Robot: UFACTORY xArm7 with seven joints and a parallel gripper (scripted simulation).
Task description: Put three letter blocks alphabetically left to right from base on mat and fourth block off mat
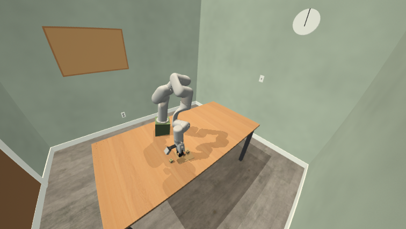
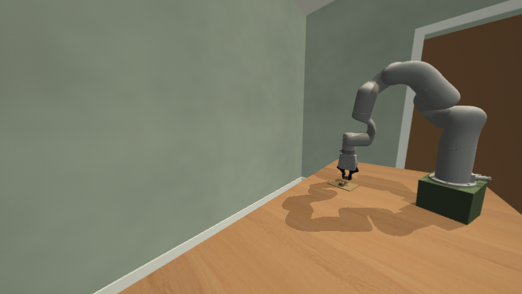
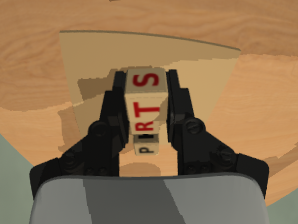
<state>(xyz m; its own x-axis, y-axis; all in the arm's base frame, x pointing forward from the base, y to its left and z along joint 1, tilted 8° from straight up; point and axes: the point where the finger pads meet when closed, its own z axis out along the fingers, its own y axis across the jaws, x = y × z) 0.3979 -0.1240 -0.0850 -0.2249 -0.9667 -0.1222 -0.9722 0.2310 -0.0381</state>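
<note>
The tan mat is 1 cm ahead of my hand, 4 cm to the left of it and 4 cm below it. From my hand the other things lie so: green-topped block 2 cm behind, 8 cm to the right, 3 cm below.
</note>
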